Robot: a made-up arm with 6 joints. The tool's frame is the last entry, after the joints. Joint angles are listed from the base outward. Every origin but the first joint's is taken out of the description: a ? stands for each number. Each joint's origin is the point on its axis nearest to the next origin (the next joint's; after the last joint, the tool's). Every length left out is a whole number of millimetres.
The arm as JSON. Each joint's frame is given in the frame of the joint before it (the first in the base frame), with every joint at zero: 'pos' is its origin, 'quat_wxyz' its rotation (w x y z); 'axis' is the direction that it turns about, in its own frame. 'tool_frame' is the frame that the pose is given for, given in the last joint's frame.
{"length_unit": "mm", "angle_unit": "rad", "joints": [
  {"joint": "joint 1", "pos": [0.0, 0.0, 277.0], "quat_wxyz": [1.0, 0.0, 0.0, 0.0], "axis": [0.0, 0.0, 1.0]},
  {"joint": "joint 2", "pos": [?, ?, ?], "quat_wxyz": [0.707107, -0.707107, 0.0, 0.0], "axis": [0.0, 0.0, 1.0]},
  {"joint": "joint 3", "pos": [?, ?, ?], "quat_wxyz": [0.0, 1.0, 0.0, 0.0], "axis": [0.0, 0.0, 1.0]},
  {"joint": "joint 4", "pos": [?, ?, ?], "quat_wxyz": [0.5, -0.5, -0.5, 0.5], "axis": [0.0, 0.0, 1.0]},
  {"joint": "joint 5", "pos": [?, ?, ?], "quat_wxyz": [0.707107, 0.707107, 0.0, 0.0], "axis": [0.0, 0.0, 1.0]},
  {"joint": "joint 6", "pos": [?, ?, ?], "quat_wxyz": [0.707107, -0.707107, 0.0, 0.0], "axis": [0.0, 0.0, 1.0]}
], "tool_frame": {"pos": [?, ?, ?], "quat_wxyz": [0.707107, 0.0, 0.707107, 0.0]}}
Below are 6 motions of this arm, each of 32 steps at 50 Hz.
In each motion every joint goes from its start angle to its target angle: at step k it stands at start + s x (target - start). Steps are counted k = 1, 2, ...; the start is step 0. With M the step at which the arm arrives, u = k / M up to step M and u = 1 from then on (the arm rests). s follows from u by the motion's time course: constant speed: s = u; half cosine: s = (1 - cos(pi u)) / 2; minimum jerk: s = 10 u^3 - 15 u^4 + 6 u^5.
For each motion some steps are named. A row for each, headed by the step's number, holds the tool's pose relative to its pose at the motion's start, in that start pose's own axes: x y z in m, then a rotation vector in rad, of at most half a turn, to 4 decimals.
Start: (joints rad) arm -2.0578 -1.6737 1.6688 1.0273 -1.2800 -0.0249
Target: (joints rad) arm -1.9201 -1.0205 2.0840 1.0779 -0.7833 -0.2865
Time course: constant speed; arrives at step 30
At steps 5, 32:
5: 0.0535 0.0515 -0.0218 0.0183 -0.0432 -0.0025
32: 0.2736 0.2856 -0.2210 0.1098 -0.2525 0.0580

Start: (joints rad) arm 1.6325 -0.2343 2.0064 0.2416 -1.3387 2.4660
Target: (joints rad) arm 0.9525 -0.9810 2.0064 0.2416 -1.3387 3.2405
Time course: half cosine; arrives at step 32
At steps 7, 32:
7: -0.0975 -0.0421 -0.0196 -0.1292 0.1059 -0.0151
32: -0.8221 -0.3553 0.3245 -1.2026 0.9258 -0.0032

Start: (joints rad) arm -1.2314 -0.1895 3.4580 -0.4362 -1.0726 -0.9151
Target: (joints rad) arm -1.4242 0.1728 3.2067 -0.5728 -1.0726 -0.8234
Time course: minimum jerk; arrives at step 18
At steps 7, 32:
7: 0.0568 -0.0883 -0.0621 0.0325 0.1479 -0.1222
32: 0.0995 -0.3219 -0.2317 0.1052 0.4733 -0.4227

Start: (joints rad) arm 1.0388 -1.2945 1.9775 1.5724 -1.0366 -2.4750
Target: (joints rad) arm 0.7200 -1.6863 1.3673 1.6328 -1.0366 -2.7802
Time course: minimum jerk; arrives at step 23
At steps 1, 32:
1: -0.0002 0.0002 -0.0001 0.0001 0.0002 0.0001
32: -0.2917 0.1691 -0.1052 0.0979 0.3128 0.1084

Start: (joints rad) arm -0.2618 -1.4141 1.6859 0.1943 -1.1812 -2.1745
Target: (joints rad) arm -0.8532 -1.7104 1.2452 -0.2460 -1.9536 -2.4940
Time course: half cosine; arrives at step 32
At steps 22, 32:
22: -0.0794 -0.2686 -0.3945 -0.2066 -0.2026 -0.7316
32: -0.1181 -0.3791 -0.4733 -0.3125 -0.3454 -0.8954

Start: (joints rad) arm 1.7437 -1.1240 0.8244 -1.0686 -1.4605 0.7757
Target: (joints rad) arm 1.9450 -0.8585 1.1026 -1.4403 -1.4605 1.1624
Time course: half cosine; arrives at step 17
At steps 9, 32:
9: 0.0315 -0.0788 -0.0224 -0.1664 -0.2591 0.1611
32: 0.0637 -0.1339 -0.0390 -0.3036 -0.5014 0.2512

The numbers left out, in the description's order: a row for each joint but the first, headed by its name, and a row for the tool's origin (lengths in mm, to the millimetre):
joint 2: 0.0 0.0 0.0
joint 3: 0.0 -492.0 0.0
joint 4: 565.0 0.0 0.0
joint 5: 0.0 -200.0 0.0
joint 6: 0.0 0.0 0.0
tool: 0.0 0.0 0.0

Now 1 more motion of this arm.
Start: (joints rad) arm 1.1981 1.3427 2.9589 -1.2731 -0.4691 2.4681
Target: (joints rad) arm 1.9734 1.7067 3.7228 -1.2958 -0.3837 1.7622
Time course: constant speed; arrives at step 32
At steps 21, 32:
21: 0.0106 -0.0640 0.3180 0.8282 -0.2032 -0.4382
32: -0.0353 -0.1517 0.4396 1.2562 -0.3464 -0.6666

